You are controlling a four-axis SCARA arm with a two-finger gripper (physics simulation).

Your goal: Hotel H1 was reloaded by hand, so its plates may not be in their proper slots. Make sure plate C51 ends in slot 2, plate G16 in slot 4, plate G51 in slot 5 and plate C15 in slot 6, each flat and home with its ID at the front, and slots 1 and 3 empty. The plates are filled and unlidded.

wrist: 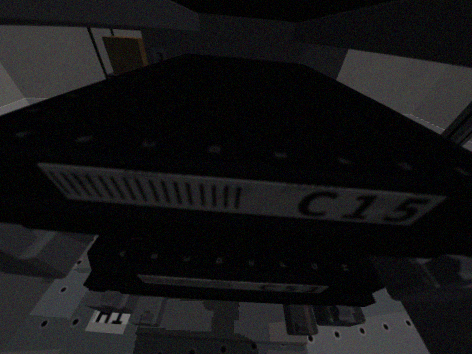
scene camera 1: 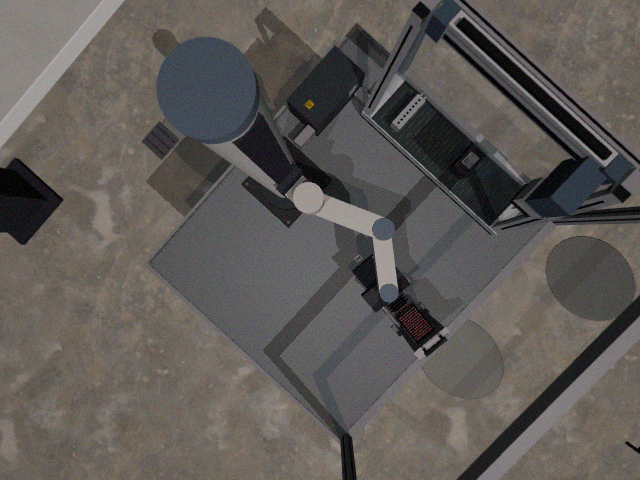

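Frame: origin at the arm's base, x left, y back, z up, level; millimetres.
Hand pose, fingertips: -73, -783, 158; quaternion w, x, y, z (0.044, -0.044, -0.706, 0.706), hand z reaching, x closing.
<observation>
Things, the pixels of their top centre, and the offset from my fingertips, as dx, dy, dz. "pt": a spot on its surface instead. Level surfaces: height alone.
- plate C51 at its top centre: (wrist: 239,150) +3, +23, -3
- hotel H1 at a spot on its surface: (scene camera 1: 443,332) pt +48, -59, +164
- Plate C15 at its top centre: (wrist: 245,74) +3, +23, +32
- plate with red wells, top centre: (scene camera 1: 415,323) +4, +23, +139
- H1 tag at its top centre: (wrist: 111,314) +108, +66, -145
- grey deck at its surface level: dz -145
- dark box with a yellow warning sign, surface spot: (scene camera 1: 325,87) pt +470, +900, -31
My gripper (scene camera 1: 398,305) is shut on plate C51 (wrist: 232,284), at the near end of hotel H1 (scene camera 1: 443,332). The plate is black and looks level, its ID label towards the wrist camera. Plate C15 (wrist: 240,192), also dark with its label towards the camera, sits in the hotel above C51 and covers most of it. In the scene view a plate with red wells (scene camera 1: 415,322) lies at the hotel's top, its ID not legible. The fingertips are hidden or too dark in the wrist view. Plates G16 and G51 cannot be identified, nor can slot numbers.
The H1 tag (wrist: 108,321) lies below the plates, beside small grey brackets (wrist: 300,320). The grey deck (scene camera 1: 232,268) carries a dark box with a yellow warning sign (scene camera 1: 325,87) and a framed, glass-fronted enclosure (scene camera 1: 429,170) towards the upper right.
</observation>
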